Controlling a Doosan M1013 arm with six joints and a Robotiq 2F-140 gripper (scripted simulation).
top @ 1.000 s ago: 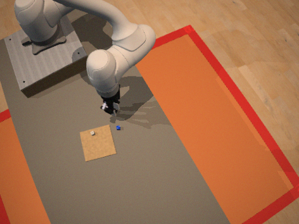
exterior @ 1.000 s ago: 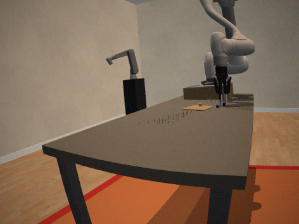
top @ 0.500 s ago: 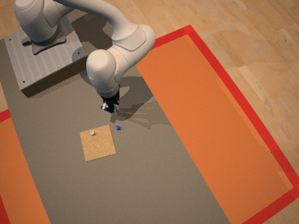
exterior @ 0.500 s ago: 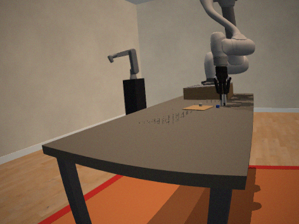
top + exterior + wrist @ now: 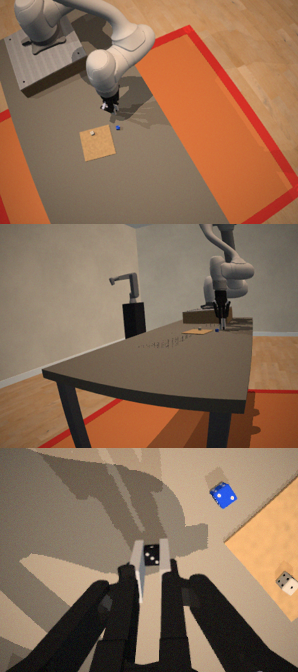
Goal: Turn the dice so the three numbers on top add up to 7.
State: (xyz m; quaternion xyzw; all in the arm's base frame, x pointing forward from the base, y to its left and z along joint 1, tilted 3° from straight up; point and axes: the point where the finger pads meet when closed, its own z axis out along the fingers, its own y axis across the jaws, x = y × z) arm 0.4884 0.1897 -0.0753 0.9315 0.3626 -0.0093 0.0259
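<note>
Right now my hand is 11 cm short of the tan mat, 13 cm to the left of it and 3 cm above it. Round my hand: black die (3 cm below); then white die (7 cm ahead, 13 cm to the right, 2 cm below); then blue die (8 cm ahead, 1 cm to the right, 3 cm below).
</note>
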